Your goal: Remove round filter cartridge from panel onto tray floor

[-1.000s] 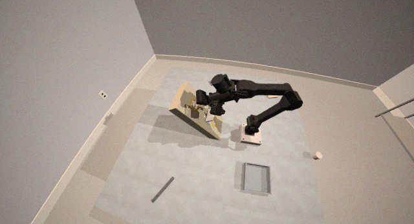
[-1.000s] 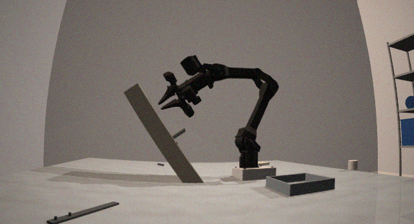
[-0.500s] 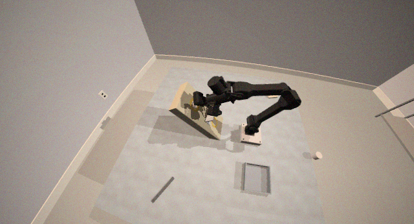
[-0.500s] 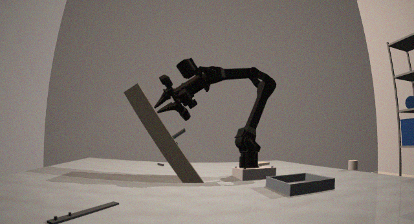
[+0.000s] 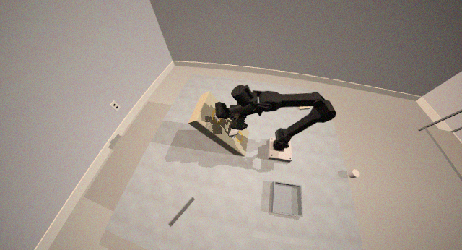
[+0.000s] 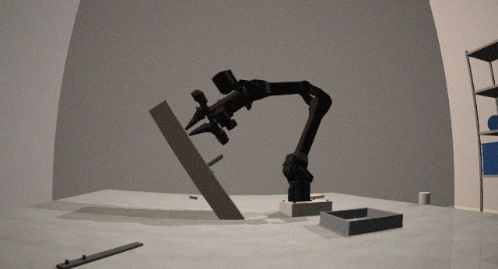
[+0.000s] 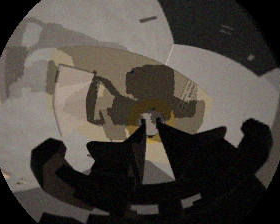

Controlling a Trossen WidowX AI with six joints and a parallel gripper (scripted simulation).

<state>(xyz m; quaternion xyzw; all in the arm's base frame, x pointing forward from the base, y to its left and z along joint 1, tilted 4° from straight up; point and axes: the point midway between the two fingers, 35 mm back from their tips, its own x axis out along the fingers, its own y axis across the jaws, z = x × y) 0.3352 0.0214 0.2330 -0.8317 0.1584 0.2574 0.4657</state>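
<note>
Right now my gripper tip is 20 mm short of the white round filter cartridge and 10 mm above it. Also, from my gripper tip: tan service panel (30 mm behind, 90 mm below); then small white cup (840 mm behind, 80 mm to the left, 230 mm below); then grey tray (420 mm behind, 270 mm to the left, 240 mm below).
</note>
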